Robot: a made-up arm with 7 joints.
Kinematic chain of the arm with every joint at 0, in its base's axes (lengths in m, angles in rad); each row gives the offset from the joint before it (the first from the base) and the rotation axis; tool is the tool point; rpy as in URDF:
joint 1: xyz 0 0 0.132 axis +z
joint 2: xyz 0 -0.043 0.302 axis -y
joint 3: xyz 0 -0.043 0.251 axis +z
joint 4: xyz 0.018 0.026 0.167 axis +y
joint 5: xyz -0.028 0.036 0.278 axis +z
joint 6: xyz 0 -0.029 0.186 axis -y
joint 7: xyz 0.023 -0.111 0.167 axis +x
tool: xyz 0 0 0 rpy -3.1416 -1.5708 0
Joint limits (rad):
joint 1: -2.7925..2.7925
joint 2: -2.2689..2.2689
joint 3: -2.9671..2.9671
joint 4: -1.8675..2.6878
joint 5: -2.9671..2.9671
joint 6: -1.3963..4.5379
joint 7: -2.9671..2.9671
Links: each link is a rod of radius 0.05 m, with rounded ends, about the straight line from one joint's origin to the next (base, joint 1, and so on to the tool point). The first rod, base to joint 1, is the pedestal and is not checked.
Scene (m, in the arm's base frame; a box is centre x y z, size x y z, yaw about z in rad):
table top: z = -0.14
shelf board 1: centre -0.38 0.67 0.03 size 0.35 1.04 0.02 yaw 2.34
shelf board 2: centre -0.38 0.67 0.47 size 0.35 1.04 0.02 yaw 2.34
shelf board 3: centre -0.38 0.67 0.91 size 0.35 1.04 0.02 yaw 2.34
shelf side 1: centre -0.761 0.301 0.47 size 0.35 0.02 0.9 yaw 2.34
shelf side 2: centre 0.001 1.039 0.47 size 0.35 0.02 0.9 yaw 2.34
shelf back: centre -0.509 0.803 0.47 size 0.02 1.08 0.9 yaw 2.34
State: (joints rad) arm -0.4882 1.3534 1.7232 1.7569 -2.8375 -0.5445 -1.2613
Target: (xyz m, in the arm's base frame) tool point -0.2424 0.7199 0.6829
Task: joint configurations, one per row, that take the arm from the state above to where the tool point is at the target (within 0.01 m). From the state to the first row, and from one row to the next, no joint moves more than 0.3 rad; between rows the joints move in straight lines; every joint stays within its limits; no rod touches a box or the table.
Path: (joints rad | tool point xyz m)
1: -0.4085 1.3119 1.6808 2.0068 -2.8575 -0.5406 -1.2613 | -0.1317 0.6245 0.2888
2: -0.3288 1.2704 1.6384 2.2568 -2.8774 -0.5367 -1.2613 | -0.0546 0.5315 0.2846
3: -0.2365 1.1879 1.3439 2.2863 -2.7526 -0.6433 -1.2613 | -0.0448 0.5414 0.4902
4: -0.1442 1.1054 1.0494 2.3159 -2.6278 -0.7498 -1.2613 | -0.0137 0.4837 0.6829
5: -0.2468 1.0868 1.1715 2.0787 -2.6637 -0.7004 -1.2613 | -0.0842 0.5742 0.6895
6: -0.3493 1.0681 1.2935 1.8416 -2.6997 -0.6509 -1.2613 | -0.1612 0.6542 0.6870
7: -0.4518 1.0495 1.4155 1.6044 -2.7357 -0.6015 -1.2613 | -0.2424 0.7199 0.6829

